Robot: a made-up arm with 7 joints.
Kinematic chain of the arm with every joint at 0, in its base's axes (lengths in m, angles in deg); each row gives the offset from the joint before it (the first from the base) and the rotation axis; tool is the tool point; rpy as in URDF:
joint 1: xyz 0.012 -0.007 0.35 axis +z
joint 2: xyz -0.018 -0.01 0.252 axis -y
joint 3: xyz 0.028 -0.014 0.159 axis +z
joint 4: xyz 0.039 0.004 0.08 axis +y
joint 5: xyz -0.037 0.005 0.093 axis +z
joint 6: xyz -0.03 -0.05 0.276 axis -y
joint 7: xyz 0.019 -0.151 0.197 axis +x
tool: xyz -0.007 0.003 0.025 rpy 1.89 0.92 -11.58
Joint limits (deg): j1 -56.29..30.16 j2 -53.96..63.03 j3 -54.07..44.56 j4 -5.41..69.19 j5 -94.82..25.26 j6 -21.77..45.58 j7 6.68..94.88
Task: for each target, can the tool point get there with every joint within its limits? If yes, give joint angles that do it. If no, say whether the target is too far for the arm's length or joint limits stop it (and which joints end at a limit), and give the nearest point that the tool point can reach.
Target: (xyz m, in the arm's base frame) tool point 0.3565 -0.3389 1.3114
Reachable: yes | joints -29.48 -25.22 19.71 23.69 -61.60 -13.92 71.57
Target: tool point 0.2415 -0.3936 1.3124
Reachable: yes | joints -31.52 -36.38 -36.31 12.38 8.16 32.70 24.74
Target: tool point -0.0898 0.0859 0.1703
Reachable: no: joint limits stop it (at a limit: joint 1, joint 2, joint 4, joint 5, joint 6, joint 7) | nearest point 0.3946 0.5085 0.3311 | short by 0.663 m
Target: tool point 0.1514 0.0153 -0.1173
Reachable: no: joint limits stop it (at a limit: joint 2, joint 4, joint 5, joint 6) | nearest point 0.6331 0.0924 0.2773 | short by 0.627 m
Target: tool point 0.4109 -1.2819 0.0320
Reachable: no: too far | nearest point 0.2572 -0.7283 0.3904 | short by 0.677 m
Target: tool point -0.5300 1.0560 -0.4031
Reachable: no: too far | nearest point -0.4239 0.6690 0.6679 | short by 1.144 m
